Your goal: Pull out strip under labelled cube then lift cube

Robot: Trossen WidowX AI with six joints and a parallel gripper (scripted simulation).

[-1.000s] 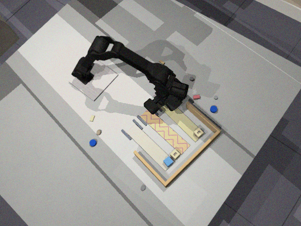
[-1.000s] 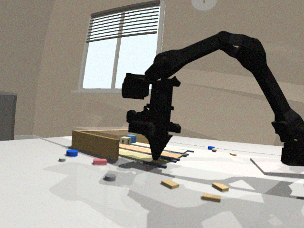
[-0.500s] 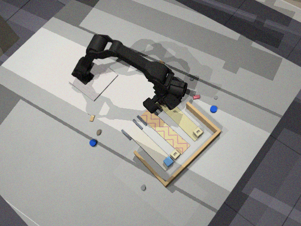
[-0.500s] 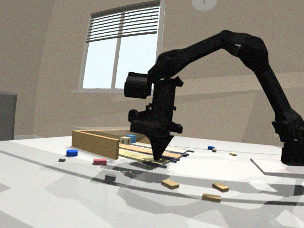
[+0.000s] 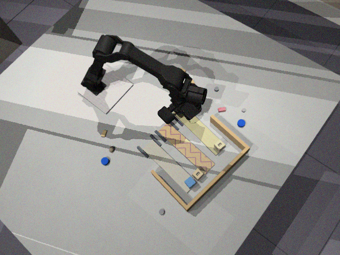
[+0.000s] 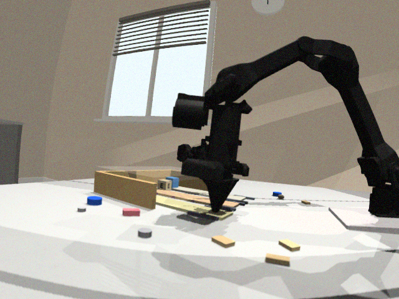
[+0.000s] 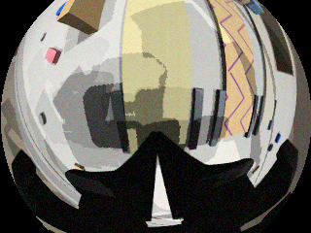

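Right now my gripper tip is 12 cm short of the red block and 11 cm to the right of it.
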